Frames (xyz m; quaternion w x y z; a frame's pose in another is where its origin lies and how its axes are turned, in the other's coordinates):
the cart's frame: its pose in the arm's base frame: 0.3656 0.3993 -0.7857 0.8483 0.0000 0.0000 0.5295
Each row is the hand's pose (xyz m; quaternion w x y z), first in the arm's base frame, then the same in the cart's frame.
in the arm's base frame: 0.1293 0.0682 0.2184 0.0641 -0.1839 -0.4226 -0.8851
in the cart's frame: -0.4012 0.0668 1.0041 0.4143 0.3798 0.2611 0.7848
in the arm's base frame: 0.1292 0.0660 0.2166 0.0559 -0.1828 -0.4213 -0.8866
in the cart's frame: -0.4033 0.0660 1.0023 0.4220 0.3781 0.2606 0.7817
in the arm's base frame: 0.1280 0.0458 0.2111 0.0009 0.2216 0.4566 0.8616
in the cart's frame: -0.4219 0.0582 0.9968 0.4570 0.4298 0.2700 0.7304
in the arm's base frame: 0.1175 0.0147 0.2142 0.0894 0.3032 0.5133 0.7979
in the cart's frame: -0.4545 0.0539 0.9999 0.4983 0.5290 0.2749 0.6295
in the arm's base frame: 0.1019 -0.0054 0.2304 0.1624 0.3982 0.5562 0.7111
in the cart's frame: -0.4794 0.0591 1.0161 0.5143 0.6323 0.2610 0.5173
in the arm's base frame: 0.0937 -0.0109 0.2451 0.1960 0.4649 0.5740 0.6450
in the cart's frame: -0.4879 0.0641 1.0308 0.5078 0.6983 0.2408 0.4434
